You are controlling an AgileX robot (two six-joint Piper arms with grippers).
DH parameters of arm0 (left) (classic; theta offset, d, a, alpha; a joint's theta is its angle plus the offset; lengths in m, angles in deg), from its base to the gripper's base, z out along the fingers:
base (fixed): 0 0 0 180
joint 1: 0 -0.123 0 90
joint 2: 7.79 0 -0.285 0
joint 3: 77.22 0 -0.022 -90
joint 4: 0 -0.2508 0 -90
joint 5: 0 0 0.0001 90
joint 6: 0 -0.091 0 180
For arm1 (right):
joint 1: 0 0.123 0 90
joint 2: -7.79 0 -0.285 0
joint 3: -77.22 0 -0.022 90
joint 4: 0 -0.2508 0 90
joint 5: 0 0 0.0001 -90
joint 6: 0 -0.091 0 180
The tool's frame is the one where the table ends.
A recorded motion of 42 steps. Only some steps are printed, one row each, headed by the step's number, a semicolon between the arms.
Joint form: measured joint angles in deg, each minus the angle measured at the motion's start. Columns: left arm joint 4, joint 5, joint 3, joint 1, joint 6, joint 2; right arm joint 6, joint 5, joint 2, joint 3, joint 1, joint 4.
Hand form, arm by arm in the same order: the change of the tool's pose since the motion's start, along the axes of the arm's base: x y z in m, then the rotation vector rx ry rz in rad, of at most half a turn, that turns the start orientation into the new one. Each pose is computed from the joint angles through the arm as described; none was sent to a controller.
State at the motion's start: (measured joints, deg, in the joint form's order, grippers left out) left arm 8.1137 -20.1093 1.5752 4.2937 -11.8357 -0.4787; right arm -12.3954 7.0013 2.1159 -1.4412 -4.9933 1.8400
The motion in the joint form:
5: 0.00 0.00 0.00 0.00 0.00 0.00; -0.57 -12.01 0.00 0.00 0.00 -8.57
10: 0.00 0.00 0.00 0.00 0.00 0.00; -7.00 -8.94 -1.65 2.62 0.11 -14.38
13: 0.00 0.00 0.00 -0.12 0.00 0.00; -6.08 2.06 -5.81 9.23 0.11 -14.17
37: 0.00 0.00 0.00 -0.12 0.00 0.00; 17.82 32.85 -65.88 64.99 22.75 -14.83
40: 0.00 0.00 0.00 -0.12 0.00 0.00; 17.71 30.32 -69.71 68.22 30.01 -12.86
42: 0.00 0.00 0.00 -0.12 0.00 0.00; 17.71 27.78 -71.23 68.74 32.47 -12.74
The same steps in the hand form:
5: 0.0000 0.0000 0.0000 0.0000 0.0000 0.0000; -0.0016 -0.0004 0.0189 0.1403 -0.2227 0.0066
10: 0.0000 0.0000 0.0000 0.0000 0.0000 0.0000; -0.0009 -0.0001 0.0279 0.3565 -0.2036 0.0219
13: 0.0000 0.0001 0.0000 0.0000 0.0000 0.0021; 0.0014 0.0034 0.0457 0.3477 -0.0519 0.0357
37: 0.0000 0.0001 0.0000 0.0000 0.0000 0.0021; 0.1626 0.0884 0.1897 -0.1182 0.5647 0.5614
40: 0.0000 0.0001 0.0000 0.0000 0.0000 0.0021; 0.1700 0.1215 0.1945 -0.1795 0.5245 0.6631
42: 0.0000 0.0001 0.0000 0.0000 0.0000 0.0021; 0.1734 0.1347 0.1940 -0.1871 0.4958 0.6962

